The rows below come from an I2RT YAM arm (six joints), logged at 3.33 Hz.
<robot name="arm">
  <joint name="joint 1" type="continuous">
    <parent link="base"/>
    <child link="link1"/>
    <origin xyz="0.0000 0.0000 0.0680" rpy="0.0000 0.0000 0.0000"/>
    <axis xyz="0 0 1"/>
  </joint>
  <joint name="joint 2" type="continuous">
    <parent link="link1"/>
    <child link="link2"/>
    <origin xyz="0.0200 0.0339 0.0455" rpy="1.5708 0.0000 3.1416"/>
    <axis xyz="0 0 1"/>
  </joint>
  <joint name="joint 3" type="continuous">
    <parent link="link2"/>
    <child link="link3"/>
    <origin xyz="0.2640 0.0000 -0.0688" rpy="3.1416 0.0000 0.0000"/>
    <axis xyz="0 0 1"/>
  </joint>
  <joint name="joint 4" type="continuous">
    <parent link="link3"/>
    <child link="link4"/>
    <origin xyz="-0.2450 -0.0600 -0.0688" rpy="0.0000 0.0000 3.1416"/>
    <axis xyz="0 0 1"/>
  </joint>
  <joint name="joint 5" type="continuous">
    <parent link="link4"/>
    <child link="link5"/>
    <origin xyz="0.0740 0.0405 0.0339" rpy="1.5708 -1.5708 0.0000"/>
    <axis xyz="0 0 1"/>
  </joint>
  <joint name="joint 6" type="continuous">
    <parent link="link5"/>
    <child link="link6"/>
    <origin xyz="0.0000 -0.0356 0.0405" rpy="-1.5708 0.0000 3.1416"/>
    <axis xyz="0 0 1"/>
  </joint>
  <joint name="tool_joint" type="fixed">
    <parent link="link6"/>
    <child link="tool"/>
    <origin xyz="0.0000 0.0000 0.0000" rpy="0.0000 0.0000 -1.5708"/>
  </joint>
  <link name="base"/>
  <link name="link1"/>
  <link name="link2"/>
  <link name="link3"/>
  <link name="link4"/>
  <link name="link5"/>
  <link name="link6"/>
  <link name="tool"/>
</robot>
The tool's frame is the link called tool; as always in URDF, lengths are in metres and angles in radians. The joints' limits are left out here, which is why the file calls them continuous.
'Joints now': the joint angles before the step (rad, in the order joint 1, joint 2, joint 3, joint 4, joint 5, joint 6). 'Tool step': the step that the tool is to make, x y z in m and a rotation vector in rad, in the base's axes. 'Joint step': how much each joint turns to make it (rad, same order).
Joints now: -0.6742, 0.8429, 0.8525, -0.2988, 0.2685, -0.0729
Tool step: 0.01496, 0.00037, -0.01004, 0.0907, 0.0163, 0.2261
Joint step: 0.0083, 0.0498, 0.0044, -0.0222, -0.2258, -0.0114
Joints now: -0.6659, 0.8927, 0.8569, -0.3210, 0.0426, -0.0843
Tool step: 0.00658, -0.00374, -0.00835, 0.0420, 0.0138, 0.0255
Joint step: -0.0002, 0.0340, -0.0066, 0.0034, -0.0329, 0.0134
